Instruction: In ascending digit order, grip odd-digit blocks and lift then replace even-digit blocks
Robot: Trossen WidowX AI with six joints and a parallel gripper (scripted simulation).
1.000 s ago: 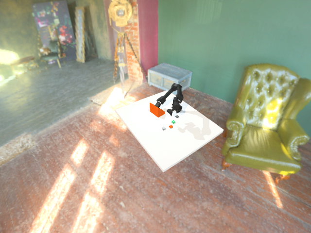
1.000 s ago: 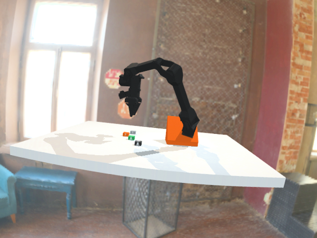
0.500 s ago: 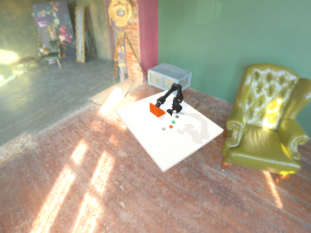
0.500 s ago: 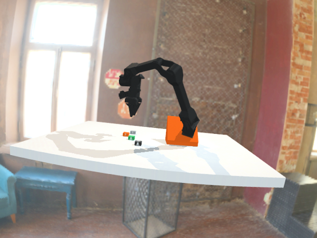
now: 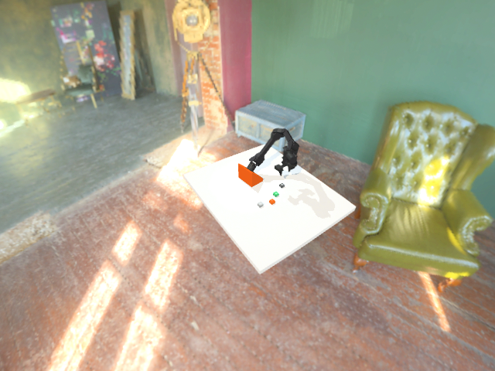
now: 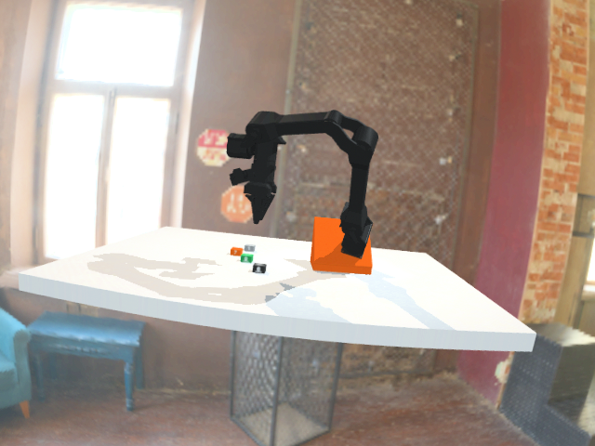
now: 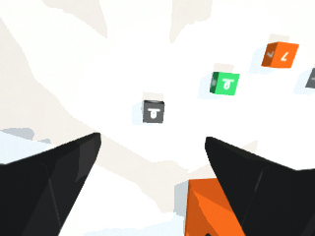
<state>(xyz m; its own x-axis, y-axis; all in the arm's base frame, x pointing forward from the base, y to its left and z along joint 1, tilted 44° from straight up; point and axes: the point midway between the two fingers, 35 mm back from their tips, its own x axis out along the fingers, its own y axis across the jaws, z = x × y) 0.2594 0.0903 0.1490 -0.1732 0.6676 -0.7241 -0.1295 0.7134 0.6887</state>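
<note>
Right now my gripper tip is 9 cm short of the grey block, 27 cm to the left of it and 12 cm above it. From my gripper tip the other things lie so: black block: 1 cm behind, 1 cm to the right, 12 cm below; orange block: 11 cm ahead, 17 cm to the right, 12 cm below; green block: 5 cm ahead, 10 cm to the right, 12 cm below.
</note>
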